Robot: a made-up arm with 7 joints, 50 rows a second.
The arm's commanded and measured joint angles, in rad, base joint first. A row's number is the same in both.
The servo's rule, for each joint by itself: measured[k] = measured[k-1] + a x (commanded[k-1-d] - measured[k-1]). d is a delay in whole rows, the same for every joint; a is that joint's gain. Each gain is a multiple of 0.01, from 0.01 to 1. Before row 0 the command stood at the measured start. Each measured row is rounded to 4 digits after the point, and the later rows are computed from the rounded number. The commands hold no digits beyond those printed.
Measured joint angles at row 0:
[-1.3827 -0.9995 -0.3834 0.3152 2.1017 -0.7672 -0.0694]
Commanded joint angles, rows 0 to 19:
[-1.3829 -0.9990 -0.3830 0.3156 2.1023 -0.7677 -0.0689]
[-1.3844 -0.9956 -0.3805 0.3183 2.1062 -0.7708 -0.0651]
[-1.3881 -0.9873 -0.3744 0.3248 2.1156 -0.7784 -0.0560]
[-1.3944 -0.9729 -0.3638 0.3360 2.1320 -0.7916 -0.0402]
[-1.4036 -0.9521 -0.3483 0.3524 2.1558 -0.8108 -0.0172]
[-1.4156 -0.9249 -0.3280 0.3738 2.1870 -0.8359 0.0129]
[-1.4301 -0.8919 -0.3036 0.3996 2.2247 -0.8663 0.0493]
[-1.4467 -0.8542 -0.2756 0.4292 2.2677 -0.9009 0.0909]
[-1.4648 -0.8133 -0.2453 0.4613 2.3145 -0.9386 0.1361]
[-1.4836 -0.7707 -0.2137 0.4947 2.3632 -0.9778 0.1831]
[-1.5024 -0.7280 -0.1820 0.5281 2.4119 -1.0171 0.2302]
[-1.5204 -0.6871 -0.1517 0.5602 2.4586 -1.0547 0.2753]
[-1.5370 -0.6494 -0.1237 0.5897 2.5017 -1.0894 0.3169]
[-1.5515 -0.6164 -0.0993 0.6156 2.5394 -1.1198 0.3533]
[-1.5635 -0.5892 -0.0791 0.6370 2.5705 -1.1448 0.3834]
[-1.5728 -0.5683 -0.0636 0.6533 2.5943 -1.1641 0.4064]
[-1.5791 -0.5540 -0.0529 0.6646 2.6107 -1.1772 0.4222]
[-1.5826 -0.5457 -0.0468 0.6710 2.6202 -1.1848 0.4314]
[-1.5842 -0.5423 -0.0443 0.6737 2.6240 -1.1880 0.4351]
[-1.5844 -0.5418 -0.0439 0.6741 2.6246 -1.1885 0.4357]
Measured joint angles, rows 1 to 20:
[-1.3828 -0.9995 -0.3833 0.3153 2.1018 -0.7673 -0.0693]
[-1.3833 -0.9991 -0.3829 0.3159 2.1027 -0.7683 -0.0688]
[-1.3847 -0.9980 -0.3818 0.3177 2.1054 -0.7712 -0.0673]
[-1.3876 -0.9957 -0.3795 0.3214 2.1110 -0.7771 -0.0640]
[-1.3924 -0.9918 -0.3754 0.3276 2.1204 -0.7869 -0.0584]
[-1.3994 -0.9858 -0.3692 0.3368 2.1344 -0.8011 -0.0498]
[-1.4086 -0.9773 -0.3607 0.3494 2.1534 -0.8200 -0.0379]
[-1.4200 -0.9662 -0.3496 0.3654 2.1774 -0.8435 -0.0224]
[-1.4334 -0.9524 -0.3360 0.3846 2.2062 -0.8711 -0.0034]
[-1.4485 -0.9360 -0.3201 0.4066 2.2392 -0.9020 0.0190]
[-1.4647 -0.9173 -0.3021 0.4309 2.2755 -0.9354 0.0443]
[-1.4814 -0.8966 -0.2825 0.4568 2.3140 -0.9700 0.0720]
[-1.4981 -0.8744 -0.2619 0.4834 2.3534 -1.0046 0.1014]
[-1.5141 -0.8512 -0.2408 0.5098 2.3925 -1.0380 0.1316]
[-1.5289 -0.8276 -0.2198 0.5352 2.4299 -1.0690 0.1618]
[-1.5421 -0.8043 -0.1995 0.5588 2.4644 -1.0966 0.1912]
[-1.5532 -0.7818 -0.1804 0.5800 2.4951 -1.1200 0.2189]
[-1.5620 -0.7606 -0.1630 0.5982 2.5214 -1.1388 0.2444]
[-1.5687 -0.7410 -0.1476 0.6133 2.5429 -1.1531 0.2673]
[-1.5734 -0.7231 -0.1341 0.6255 2.5601 -1.1634 0.2875]
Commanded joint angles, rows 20 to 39:
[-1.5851 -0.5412 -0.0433 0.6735 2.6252 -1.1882 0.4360]
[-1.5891 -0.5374 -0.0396 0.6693 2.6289 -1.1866 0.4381]
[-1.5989 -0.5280 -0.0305 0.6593 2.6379 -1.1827 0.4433]
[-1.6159 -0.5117 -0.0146 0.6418 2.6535 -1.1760 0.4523]
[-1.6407 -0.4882 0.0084 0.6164 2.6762 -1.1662 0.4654]
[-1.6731 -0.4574 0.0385 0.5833 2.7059 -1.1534 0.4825]
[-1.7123 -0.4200 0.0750 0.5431 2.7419 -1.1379 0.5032]
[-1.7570 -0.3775 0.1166 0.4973 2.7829 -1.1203 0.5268]
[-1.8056 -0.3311 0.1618 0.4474 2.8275 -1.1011 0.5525]
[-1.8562 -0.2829 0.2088 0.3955 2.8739 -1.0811 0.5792]
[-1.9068 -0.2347 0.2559 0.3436 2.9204 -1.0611 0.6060]
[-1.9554 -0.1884 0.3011 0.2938 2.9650 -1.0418 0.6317]
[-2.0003 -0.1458 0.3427 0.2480 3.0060 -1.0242 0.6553]
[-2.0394 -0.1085 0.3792 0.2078 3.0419 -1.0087 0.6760]
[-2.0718 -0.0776 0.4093 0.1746 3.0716 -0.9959 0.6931]
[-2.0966 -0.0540 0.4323 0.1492 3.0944 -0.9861 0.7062]
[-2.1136 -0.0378 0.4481 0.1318 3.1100 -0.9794 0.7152]
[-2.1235 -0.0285 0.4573 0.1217 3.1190 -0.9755 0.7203]
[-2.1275 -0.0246 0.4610 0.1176 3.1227 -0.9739 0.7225]
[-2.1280 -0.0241 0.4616 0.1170 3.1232 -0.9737 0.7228]
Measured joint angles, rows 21 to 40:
[-1.5769 -0.7067 -0.1223 0.6351 2.5738 -1.1706 0.3053]
[-1.5806 -0.6915 -0.1115 0.6419 2.5854 -1.1752 0.3212]
[-1.5861 -0.6768 -0.1010 0.6454 2.5964 -1.1774 0.3359]
[-1.5950 -0.6619 -0.0898 0.6447 2.6084 -1.1770 0.3499]
[-1.6087 -0.6463 -0.0770 0.6390 2.6226 -1.1739 0.3638]
[-1.6280 -0.6293 -0.0620 0.6279 2.6401 -1.1680 0.3780]
[-1.6533 -0.6105 -0.0442 0.6109 2.6615 -1.1593 0.3930]
[-1.6844 -0.5895 -0.0233 0.5882 2.6870 -1.1480 0.4091]
[-1.7208 -0.5662 0.0008 0.5600 2.7165 -1.1344 0.4263]
[-1.7614 -0.5407 0.0278 0.5271 2.7496 -1.1189 0.4446]
[-1.8050 -0.5132 0.0575 0.4904 2.7855 -1.1021 0.4640]
[-1.8501 -0.4840 0.0892 0.4511 2.8232 -1.0846 0.4841]
[-1.8952 -0.4536 0.1222 0.4105 2.8616 -1.0671 0.5046]
[-1.9385 -0.4225 0.1556 0.3700 2.8995 -1.0502 0.5252]
[-1.9785 -0.3915 0.1886 0.3309 2.9356 -1.0345 0.5453]
[-2.0139 -0.3611 0.2203 0.2946 2.9689 -1.0205 0.5646]
[-2.0438 -0.3320 0.2499 0.2620 2.9985 -1.0086 0.5827]
[-2.0677 -0.3047 0.2769 0.2339 3.0238 -0.9990 0.5992]
[-2.0856 -0.2795 0.3008 0.2106 3.0446 -0.9917 0.6140]
[-2.0983 -0.2565 0.3217 0.1919 3.0611 -0.9865 0.6271]

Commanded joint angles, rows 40 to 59:
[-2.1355 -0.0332 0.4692 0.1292 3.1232 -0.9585 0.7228]
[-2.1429 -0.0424 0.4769 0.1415 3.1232 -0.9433 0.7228]
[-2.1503 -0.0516 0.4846 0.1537 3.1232 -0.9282 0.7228]
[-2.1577 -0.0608 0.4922 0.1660 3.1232 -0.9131 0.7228]
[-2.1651 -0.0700 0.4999 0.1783 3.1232 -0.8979 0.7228]
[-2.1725 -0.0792 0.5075 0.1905 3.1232 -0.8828 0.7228]
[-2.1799 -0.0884 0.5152 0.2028 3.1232 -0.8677 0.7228]
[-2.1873 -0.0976 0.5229 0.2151 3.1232 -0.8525 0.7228]
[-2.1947 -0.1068 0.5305 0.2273 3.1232 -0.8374 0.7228]
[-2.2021 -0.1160 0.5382 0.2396 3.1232 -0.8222 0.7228]
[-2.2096 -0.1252 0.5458 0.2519 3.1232 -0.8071 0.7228]
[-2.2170 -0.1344 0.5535 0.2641 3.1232 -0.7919 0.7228]
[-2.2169 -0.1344 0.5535 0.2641 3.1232 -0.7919 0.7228]
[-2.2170 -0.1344 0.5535 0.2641 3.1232 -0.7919 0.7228]
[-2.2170 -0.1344 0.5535 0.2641 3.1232 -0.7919 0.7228]
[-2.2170 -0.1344 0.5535 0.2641 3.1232 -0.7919 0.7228]
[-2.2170 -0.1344 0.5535 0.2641 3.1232 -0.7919 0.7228]
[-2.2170 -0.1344 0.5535 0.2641 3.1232 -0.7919 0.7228]
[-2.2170 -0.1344 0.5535 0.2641 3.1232 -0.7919 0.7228]
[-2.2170 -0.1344 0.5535 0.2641 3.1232 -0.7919 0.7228]
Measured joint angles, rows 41 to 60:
[-2.1095 -0.2364 0.3409 0.1794 3.0741 -0.9784 0.6386]
[-2.1195 -0.2189 0.3586 0.1718 3.0844 -0.9682 0.6487]
[-2.1287 -0.2038 0.3750 0.1682 3.0925 -0.9566 0.6576]
[-2.1374 -0.1909 0.3902 0.1678 3.0989 -0.9440 0.6654]
[-2.1457 -0.1800 0.4045 0.1699 3.1040 -0.9306 0.6723]
[-2.1537 -0.1709 0.4179 0.1740 3.1080 -0.9167 0.6784]
[-2.1616 -0.1635 0.4305 0.1798 3.1112 -0.9025 0.6837]
[-2.1693 -0.1576 0.4425 0.1869 3.1137 -0.8880 0.6884]
[-2.1769 -0.1530 0.4539 0.1950 3.1157 -0.8733 0.6925]
[-2.1845 -0.1497 0.4649 0.2039 3.1173 -0.8585 0.6961]
[-2.1920 -0.1475 0.4754 0.2135 3.1185 -0.8436 0.6993]
[-2.1995 -0.1463 0.4856 0.2236 3.1195 -0.8286 0.7021]
[-2.2047 -0.1452 0.4944 0.2317 3.1203 -0.8180 0.7046]
[-2.2084 -0.1442 0.5021 0.2382 3.1209 -0.8104 0.7068]
[-2.2110 -0.1433 0.5088 0.2434 3.1214 -0.8050 0.7087]
[-2.2128 -0.1425 0.5146 0.2475 3.1218 -0.8012 0.7104]
[-2.2141 -0.1418 0.5197 0.2508 3.1221 -0.7985 0.7119]
[-2.2150 -0.1411 0.5241 0.2535 3.1223 -0.7966 0.7132]
[-2.2156 -0.1405 0.5279 0.2556 3.1225 -0.7952 0.7144]
[-2.2160 -0.1400 0.5312 0.2573 3.1226 -0.7942 0.7154]

